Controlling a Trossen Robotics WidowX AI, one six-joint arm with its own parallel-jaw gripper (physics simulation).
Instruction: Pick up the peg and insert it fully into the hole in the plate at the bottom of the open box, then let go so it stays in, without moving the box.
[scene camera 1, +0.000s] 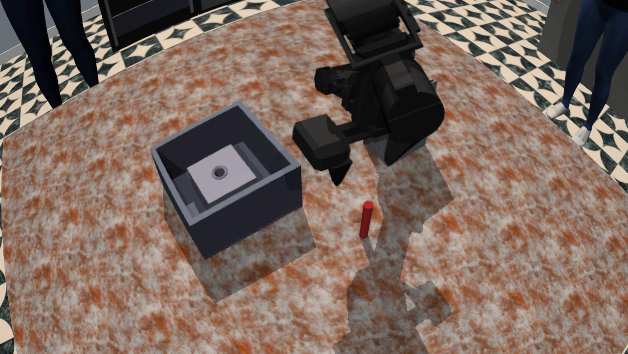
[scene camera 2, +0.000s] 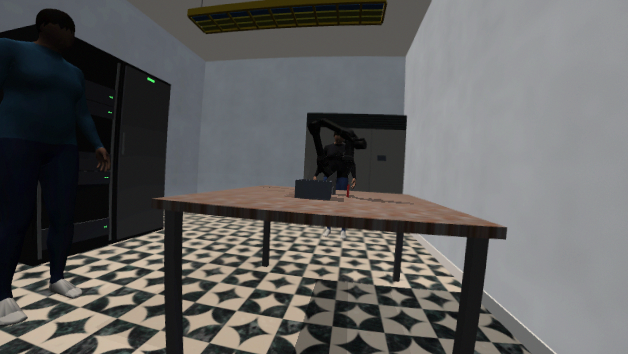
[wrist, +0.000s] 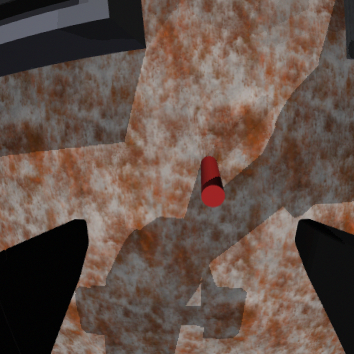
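Pixels of known places: gripper, fingertip midpoint: (scene camera 1: 362, 173) (scene camera 2: 347, 174) (wrist: 194, 231); arm's base at its link origin: (scene camera 2: 330, 175).
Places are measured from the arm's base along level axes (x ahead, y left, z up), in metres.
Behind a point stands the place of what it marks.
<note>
A red peg (scene camera 1: 366, 220) @[x 0.189, y 0.107, z -0.076 m] (scene camera 2: 348, 191) @[x 0.190, y 0.104, z -0.090 m] (wrist: 212, 185) @[x 0.183, y 0.096, z -0.047 m] stands upright on the table, to the right of the open dark box (scene camera 1: 252, 215) @[x 0.306, y -0.012, z -0.081 m] (scene camera 2: 313, 190) @[x 0.398, y -0.111, z -0.081 m] (wrist: 75, 49) @[x 0.262, y -0.008, z -0.088 m] in scene camera 1. A pale plate (scene camera 1: 237, 172) @[x 0.279, y -0.087, z -0.069 m] with a round, empty hole (scene camera 1: 219, 173) @[x 0.299, y -0.116, z -0.082 m] lies at the bottom of the box. My gripper (scene camera 1: 363, 174) @[x 0.192, y 0.091, z 0.017 m] (wrist: 194, 231) @[x 0.192, y 0.091, z 0.017 m] is open and empty, with its fingers wide apart above the peg. In the wrist view the peg's top lies a little beyond the fingertips and slightly right of their middle. The fingertips are not distinct in scene camera 2.
The box walls stand high around the plate, and part of a wall shows at the wrist view's upper left. The grey arm base (scene camera 1: 419, 146) @[x -0.030, y 0.042, z -0.120 m] stands behind the peg. Shadows of the arm and the box fall across the table (scene camera 1: 100, 260) @[x 0.585, y -0.145, z -0.127 m] (scene camera 2: 240, 200) @[x 0.626, y -0.427, z -0.127 m]. People stand beyond the table.
</note>
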